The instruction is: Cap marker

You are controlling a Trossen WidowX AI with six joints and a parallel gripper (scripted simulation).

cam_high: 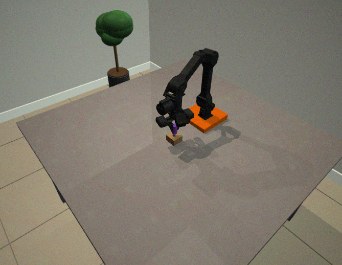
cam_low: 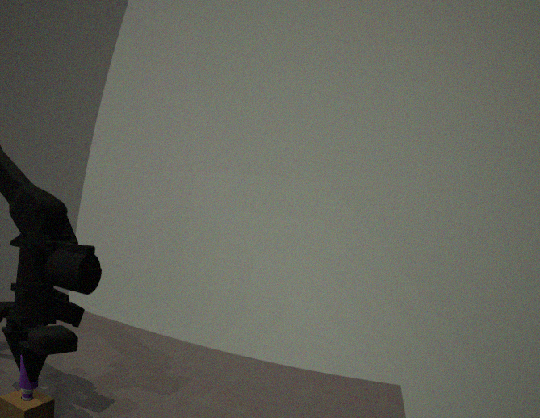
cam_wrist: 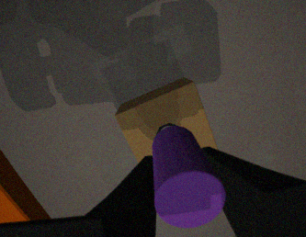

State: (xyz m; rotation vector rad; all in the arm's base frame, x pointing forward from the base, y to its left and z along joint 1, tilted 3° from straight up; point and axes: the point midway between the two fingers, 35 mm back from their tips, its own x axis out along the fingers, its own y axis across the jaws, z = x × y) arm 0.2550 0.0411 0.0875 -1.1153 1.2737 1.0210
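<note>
The white marker lies right at my gripper tip. Also, from my gripper tip: purple cap: 1 cm above.
</note>
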